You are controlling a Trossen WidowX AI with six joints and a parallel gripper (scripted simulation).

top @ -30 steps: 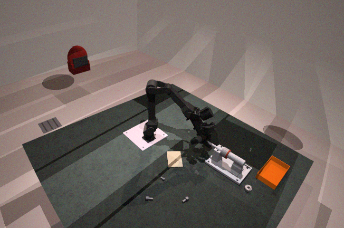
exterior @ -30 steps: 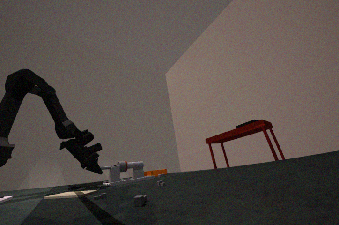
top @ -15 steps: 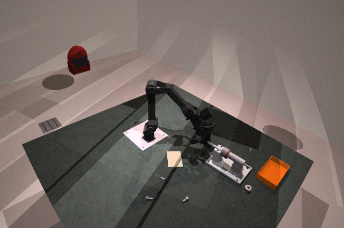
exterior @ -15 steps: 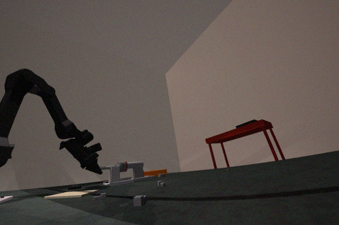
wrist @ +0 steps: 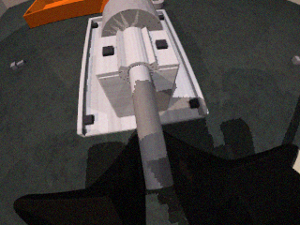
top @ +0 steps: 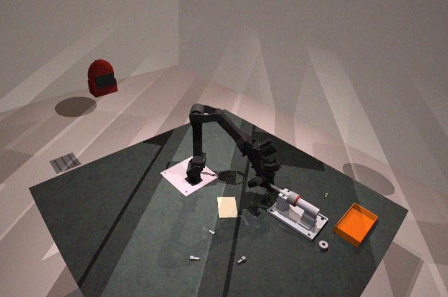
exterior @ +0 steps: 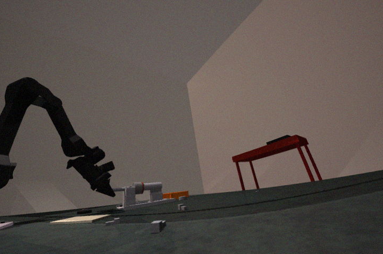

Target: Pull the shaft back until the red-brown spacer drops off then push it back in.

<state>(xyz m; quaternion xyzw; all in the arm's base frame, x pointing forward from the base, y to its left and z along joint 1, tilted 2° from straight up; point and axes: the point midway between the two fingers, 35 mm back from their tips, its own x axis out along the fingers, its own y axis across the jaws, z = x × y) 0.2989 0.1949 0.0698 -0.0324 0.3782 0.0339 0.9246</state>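
The shaft is 6 cm ahead of my gripper tip and 2 cm above it. Also, from my gripper tip: orange tray: 35 cm ahead, 16 cm to the left, 5 cm below; cream pad: 19 cm to the right, 10 cm behind, 5 cm below.
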